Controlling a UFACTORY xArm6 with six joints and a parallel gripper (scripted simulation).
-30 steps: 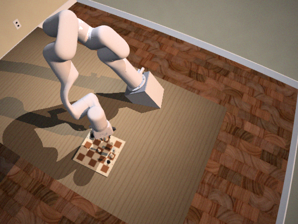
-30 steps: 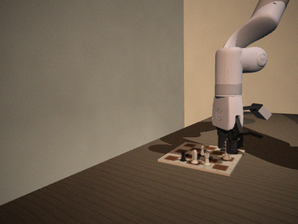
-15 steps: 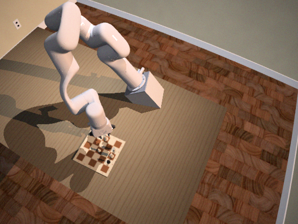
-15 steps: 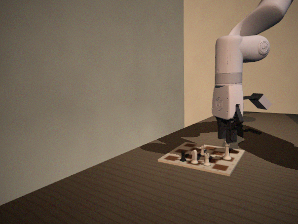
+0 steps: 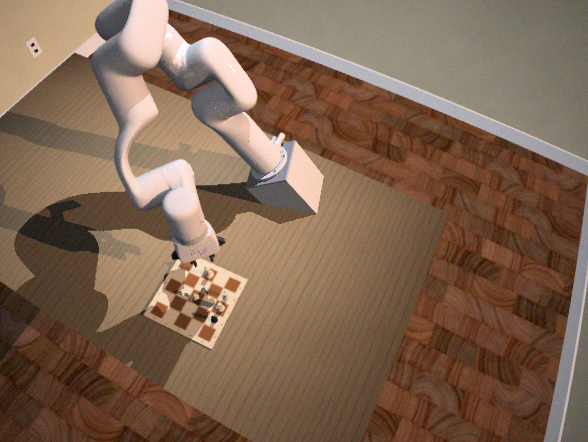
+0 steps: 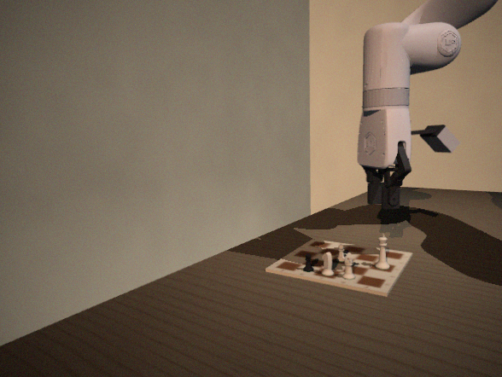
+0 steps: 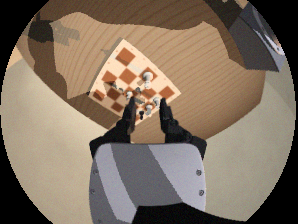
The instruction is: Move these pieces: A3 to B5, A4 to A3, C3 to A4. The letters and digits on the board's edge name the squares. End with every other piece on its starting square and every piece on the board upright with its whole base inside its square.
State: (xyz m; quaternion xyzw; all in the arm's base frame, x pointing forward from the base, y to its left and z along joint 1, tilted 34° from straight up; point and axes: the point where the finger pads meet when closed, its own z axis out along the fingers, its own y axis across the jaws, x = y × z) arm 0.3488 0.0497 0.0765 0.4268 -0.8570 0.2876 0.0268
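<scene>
My hand is 120 mm above the white pawn, 80 mm short of it and 10 mm to the right of it. Round my hand: white king: 100 mm below; then chessboard: 140 mm below, 80 mm ahead, 10 mm to the left; then white rook: 120 mm below, 80 mm to the left, 30 mm ahead.
</scene>
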